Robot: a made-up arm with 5 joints.
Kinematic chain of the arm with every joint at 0, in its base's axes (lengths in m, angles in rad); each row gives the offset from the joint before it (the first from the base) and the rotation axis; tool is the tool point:
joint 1: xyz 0 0 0.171 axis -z
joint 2: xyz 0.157 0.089 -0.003 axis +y
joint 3: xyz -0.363 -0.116 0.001 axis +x
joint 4: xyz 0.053 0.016 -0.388 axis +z
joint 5: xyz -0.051 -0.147 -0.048 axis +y
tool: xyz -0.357 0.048 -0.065
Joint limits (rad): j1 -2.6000..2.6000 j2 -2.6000..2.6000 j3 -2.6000..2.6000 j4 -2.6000..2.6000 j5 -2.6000..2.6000
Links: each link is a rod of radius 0.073 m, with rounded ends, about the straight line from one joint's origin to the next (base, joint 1, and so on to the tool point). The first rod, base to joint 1, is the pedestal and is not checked.
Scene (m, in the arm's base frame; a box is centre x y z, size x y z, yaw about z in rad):
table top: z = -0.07
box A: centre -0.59 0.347 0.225 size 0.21 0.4 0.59 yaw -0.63
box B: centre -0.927 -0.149 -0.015 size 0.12 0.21 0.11 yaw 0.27
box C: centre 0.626 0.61 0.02 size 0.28 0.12 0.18 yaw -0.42
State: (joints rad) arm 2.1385 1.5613 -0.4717 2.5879 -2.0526
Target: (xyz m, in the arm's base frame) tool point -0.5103 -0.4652 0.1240
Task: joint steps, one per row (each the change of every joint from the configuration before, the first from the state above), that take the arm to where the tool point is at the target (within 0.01 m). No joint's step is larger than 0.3 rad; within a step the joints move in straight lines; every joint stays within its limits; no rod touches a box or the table.
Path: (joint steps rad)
1: -0.2897 0.2487 0.0066 -0.0718 -0.1368
2: -0.2897 0.2487 0.0066 -0.0718 -0.1369
3: -0.2897 0.2487 0.0067 -0.0719 -0.1369
4: -0.2897 0.2487 0.0066 -0.0718 -0.1368
5: -0.0458 -0.2125 -0.1094 0.0385 0.2726
6: -0.0458 -0.2126 -0.1095 0.0386 0.2725
7: -0.0458 -0.2125 -0.1094 0.0385 0.2726
8: -0.0458 -0.2126 -0.1094 0.0385 0.2726
9: -0.0457 -0.2125 -0.1095 0.0385 0.2726
10: -0.0153 -0.0426 -0.0375 0.0148 0.2012
11: -0.0152 -0.0426 -0.0376 0.0147 0.2012
12: -0.0152 -0.0426 -0.0375 0.0148 0.2012

